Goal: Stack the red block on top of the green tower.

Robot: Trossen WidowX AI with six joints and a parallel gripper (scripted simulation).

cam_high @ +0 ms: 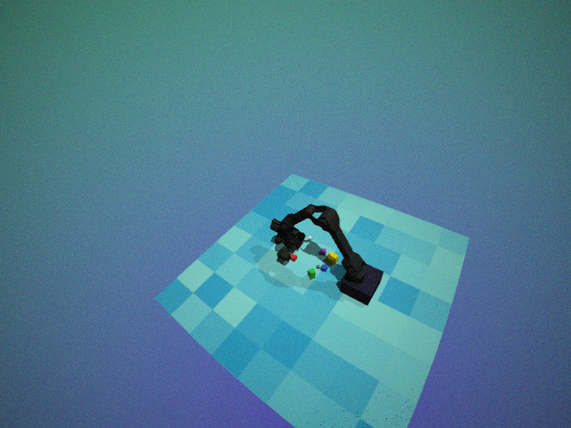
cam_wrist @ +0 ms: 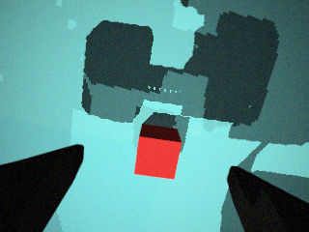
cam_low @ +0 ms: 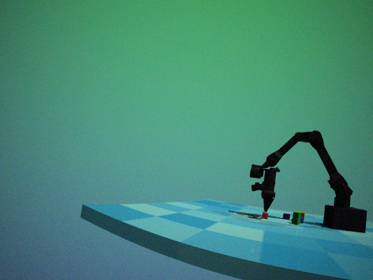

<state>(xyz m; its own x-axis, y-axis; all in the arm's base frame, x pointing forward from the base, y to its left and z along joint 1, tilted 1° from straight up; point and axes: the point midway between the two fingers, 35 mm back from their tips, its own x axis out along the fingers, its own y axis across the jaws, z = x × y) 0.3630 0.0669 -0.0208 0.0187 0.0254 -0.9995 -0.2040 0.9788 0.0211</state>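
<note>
My gripper tip is 20 mm above the red block. Also, from my gripper tip: purple block (140 mm to the right, 100 mm behind, 20 mm below); small white piece (170 mm to the right, 30 mm below, 30 mm ahead); blue block (170 mm behind, 60 mm to the right, 20 mm below).
</note>
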